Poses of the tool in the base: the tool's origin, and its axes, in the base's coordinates. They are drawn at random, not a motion.
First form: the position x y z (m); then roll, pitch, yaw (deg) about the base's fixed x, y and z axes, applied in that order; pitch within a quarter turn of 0, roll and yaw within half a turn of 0.
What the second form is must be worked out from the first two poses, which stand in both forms.
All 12 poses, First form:
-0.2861 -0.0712 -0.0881 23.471 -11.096 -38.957
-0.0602 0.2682 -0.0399 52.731 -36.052 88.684
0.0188 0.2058 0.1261 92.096 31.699 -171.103
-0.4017 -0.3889 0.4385 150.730 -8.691 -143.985
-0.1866 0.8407 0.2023 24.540 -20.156 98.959
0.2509 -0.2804 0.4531 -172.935 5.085 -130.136
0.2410 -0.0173 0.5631 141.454 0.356 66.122
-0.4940 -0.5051 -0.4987 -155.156 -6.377 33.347
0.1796 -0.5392 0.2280 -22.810 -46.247 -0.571
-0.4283 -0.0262 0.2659 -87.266 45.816 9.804
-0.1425 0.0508 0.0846 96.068 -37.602 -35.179
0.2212 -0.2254 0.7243 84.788 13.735 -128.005
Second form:
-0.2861 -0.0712 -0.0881 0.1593 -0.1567 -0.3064 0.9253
-0.0602 0.2682 -0.0399 0.4958 0.0969 0.6938 0.5133
0.0188 0.2058 0.1261 -0.2427 0.6758 0.6809 0.1442
-0.4017 -0.3889 0.4385 0.2800 -0.9234 -0.2169 0.1476
-0.1866 0.8407 0.2023 0.2659 0.0480 0.7555 0.5968
0.2509 -0.2804 0.4531 -0.4178 0.9053 -0.0372 0.0661
0.2410 -0.0173 0.5631 0.7906 0.5158 0.1776 0.2782
-0.4940 -0.5051 -0.4987 -0.9306 -0.2912 0.0096 0.2213
0.1796 -0.5392 0.2280 -0.1838 -0.3840 -0.0821 0.9011
-0.4283 -0.0262 0.2659 -0.6574 0.2264 0.3246 0.6413
-0.1425 0.0508 0.0846 0.6058 -0.4181 0.0371 0.6758
0.2212 -0.2254 0.7243 0.3728 -0.5629 -0.6944 0.2489

